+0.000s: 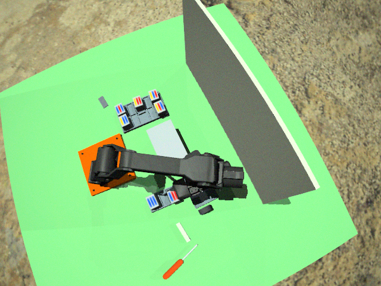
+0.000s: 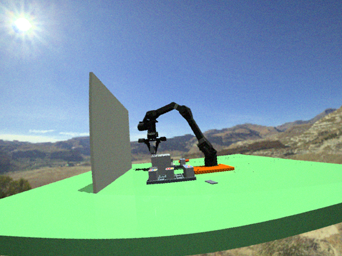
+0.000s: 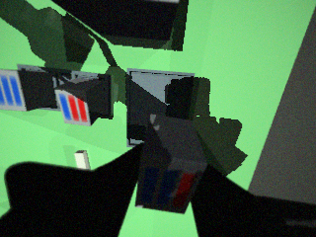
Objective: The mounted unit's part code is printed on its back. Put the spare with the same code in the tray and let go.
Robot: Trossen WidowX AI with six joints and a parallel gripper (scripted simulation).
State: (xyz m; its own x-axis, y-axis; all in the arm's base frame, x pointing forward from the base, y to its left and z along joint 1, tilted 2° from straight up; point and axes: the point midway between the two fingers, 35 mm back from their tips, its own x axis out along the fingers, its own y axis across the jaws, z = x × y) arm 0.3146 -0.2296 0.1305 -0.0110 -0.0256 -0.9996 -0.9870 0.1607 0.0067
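My gripper tip is 10 mm past the grey tray, 10 mm to the right of it and 110 mm above it. From my gripper tip the other things lie so: pale mounted unit 30 mm behind, 200 mm to the left, 60 mm below; then white bar 150 mm behind, 110 mm to the right, 110 mm below; then black puck 30 mm behind, 80 mm to the right, 90 mm below.
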